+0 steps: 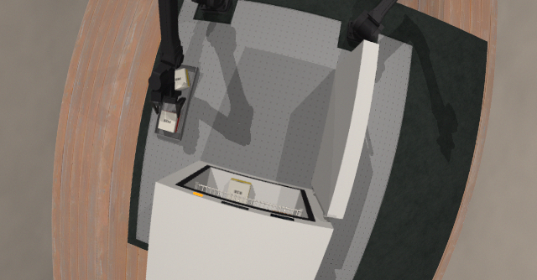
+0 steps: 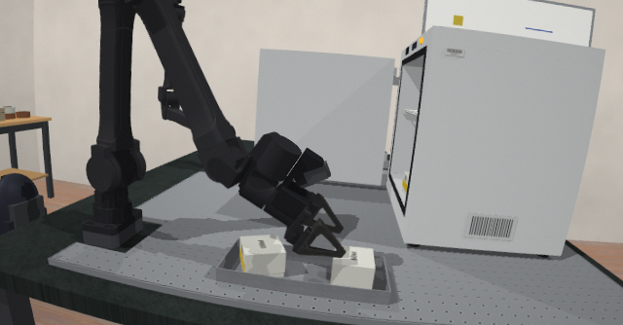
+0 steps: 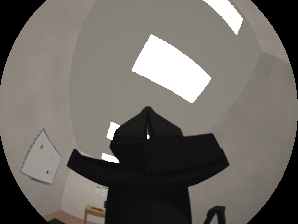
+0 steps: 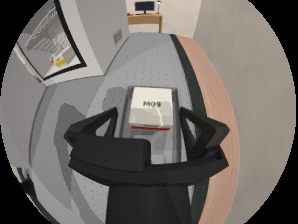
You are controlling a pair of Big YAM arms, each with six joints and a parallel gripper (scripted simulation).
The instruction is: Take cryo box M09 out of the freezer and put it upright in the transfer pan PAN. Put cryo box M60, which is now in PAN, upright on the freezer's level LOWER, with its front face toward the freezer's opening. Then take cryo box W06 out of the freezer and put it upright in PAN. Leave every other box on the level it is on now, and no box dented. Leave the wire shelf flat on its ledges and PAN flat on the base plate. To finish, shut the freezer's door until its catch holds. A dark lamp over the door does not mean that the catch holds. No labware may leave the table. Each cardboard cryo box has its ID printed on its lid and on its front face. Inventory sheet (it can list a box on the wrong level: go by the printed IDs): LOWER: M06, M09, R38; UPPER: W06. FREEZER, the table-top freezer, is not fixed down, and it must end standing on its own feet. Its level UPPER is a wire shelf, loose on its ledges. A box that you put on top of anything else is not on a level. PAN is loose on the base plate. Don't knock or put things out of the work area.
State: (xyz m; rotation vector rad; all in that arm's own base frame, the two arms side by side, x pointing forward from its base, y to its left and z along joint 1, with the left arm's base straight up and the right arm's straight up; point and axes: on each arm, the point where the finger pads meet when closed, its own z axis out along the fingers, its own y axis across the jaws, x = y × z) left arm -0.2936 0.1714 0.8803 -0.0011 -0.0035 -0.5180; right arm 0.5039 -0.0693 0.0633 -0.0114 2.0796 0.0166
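The white cryo box is 14 cm behind my right hand and 5 cm below it. Round my right hand: freezer door: 64 cm to the left, 19 cm above, 8 cm behind; then grey pan: 7 cm below, 6 cm behind.
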